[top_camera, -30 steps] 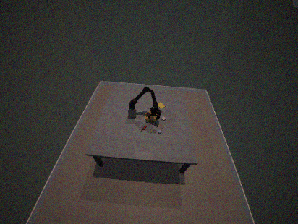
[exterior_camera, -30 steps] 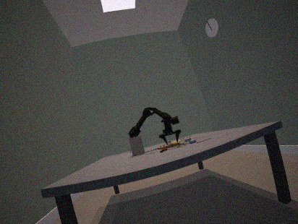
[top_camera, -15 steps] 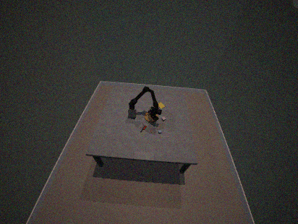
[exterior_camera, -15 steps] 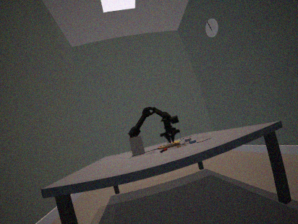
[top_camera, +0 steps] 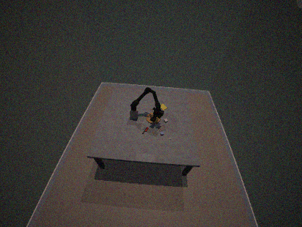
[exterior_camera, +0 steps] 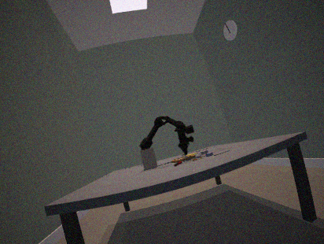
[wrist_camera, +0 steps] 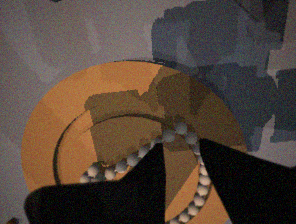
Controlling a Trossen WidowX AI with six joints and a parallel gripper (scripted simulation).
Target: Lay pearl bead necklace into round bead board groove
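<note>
My gripper tip is now 12 cm short of the grey flat piece, 10 cm to the left of it and 3 cm above it. Also, from my gripper tip: red tool: 9 cm behind, 17 cm to the right, 3 cm below; bluish piece: 13 cm ahead, 19 cm to the right, 3 cm below; yellow object: 9 cm ahead, 32 cm to the left, 3 cm below.
</note>
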